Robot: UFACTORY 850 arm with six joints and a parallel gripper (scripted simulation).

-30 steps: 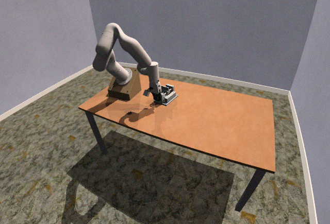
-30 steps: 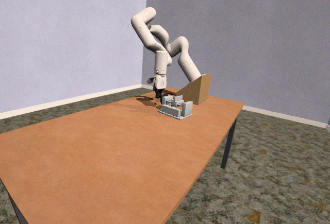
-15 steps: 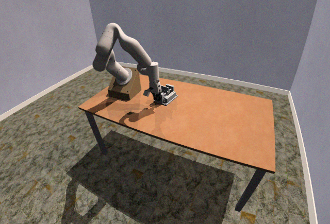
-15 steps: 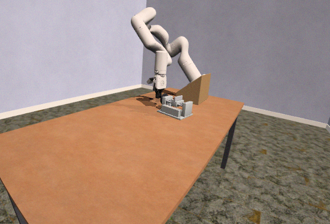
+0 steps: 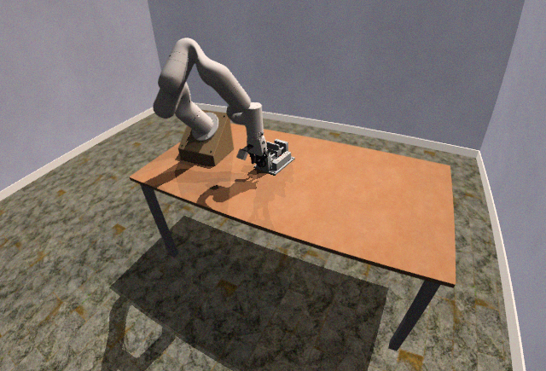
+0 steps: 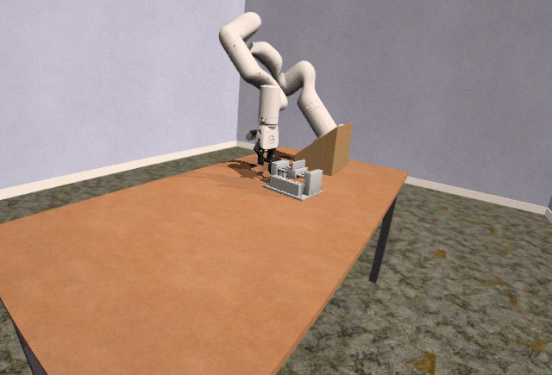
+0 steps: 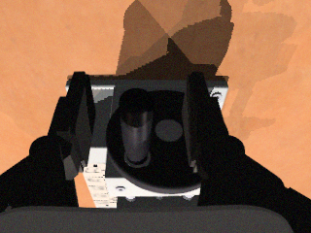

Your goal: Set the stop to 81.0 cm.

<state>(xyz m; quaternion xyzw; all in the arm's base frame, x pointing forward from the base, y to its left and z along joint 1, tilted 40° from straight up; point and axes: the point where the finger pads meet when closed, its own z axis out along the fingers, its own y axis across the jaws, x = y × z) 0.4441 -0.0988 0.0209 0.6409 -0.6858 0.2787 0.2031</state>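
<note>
Right now my hand is 20 mm to the right of the handwheel and 10 mm above it. From my hand the other things lie so: grey stop fixture (160 mm to the left, 10 mm below, 10 mm ahead).
</note>
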